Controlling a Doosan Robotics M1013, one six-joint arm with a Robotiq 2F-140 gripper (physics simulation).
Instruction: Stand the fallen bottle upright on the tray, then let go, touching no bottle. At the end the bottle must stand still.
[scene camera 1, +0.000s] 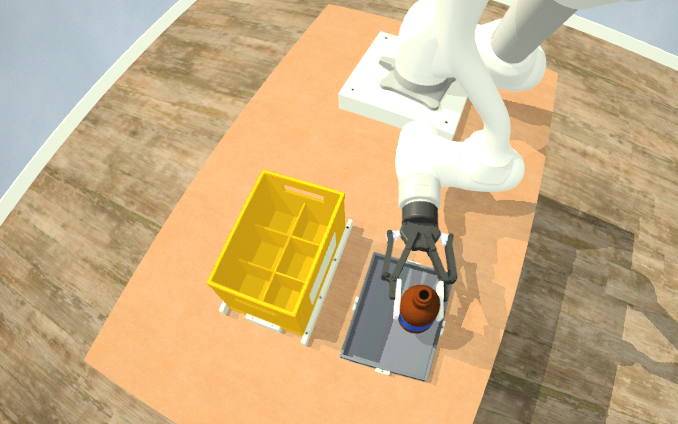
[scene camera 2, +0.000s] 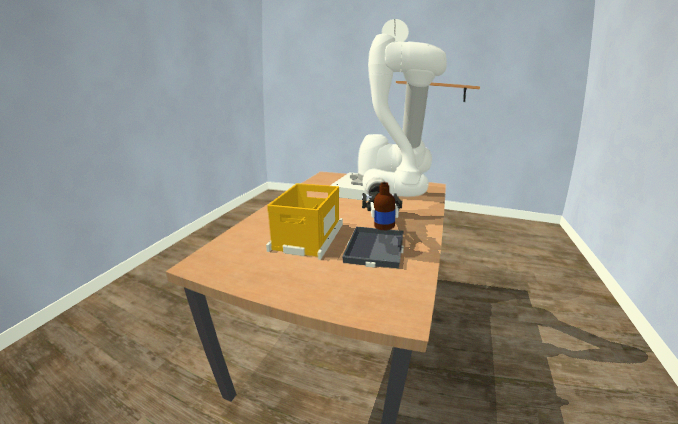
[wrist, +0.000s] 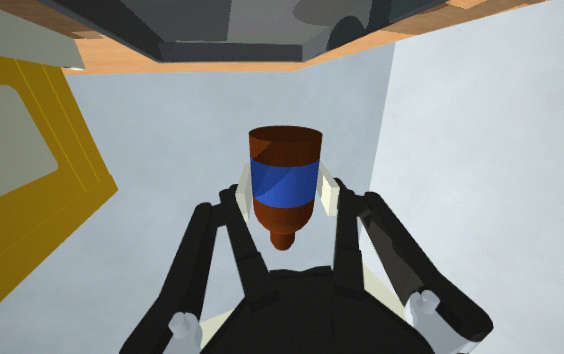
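Note:
A brown bottle with a blue label is upright, neck up, in the scene views. Its base is off the tray, and it hangs above the tray's right part. My gripper reaches in level and is shut on the bottle, with one white pad on each side at the label. The grey tray has a low rim and lies on the table below. In the wrist view the bottle's base faces the tray at the top.
A yellow crate with several compartments stands left of the tray, held by white rails. It is taller than the tray. The arm's white base plate is at the back of the wooden table.

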